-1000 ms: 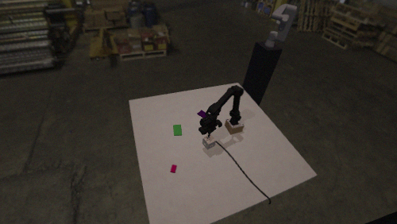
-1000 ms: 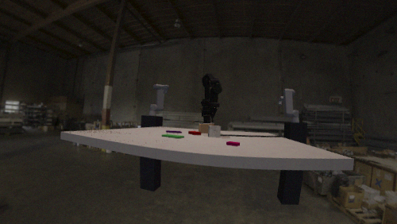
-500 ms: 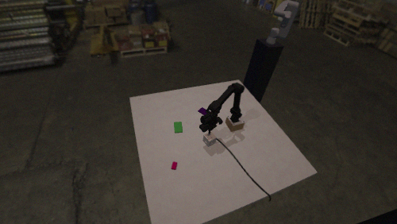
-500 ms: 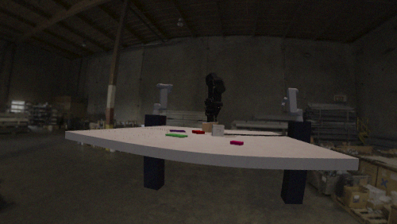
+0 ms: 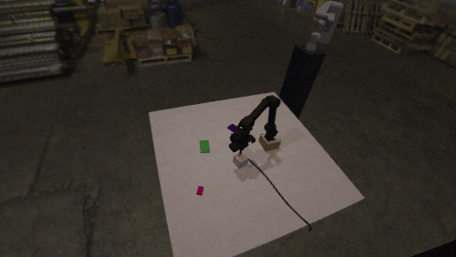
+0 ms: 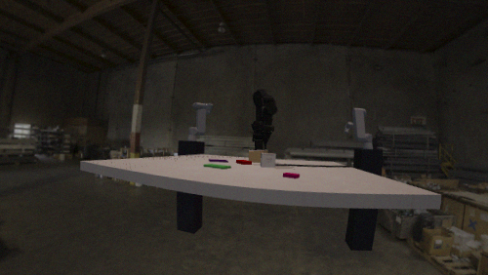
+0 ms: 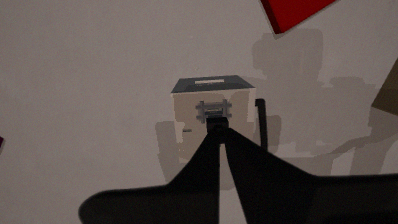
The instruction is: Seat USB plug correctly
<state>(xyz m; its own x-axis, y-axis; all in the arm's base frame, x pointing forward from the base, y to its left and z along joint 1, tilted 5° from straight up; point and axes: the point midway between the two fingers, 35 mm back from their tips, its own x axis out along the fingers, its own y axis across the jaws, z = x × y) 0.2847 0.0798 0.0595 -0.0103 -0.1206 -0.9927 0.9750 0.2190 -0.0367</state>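
My gripper tip is now 2 cm above the USB plug. Also, from my gripper tip: green block (20 cm to the right, 20 cm ahead, 12 cm below); then red block (13 cm to the right, 11 cm below, 8 cm behind); then socket (5 cm below).
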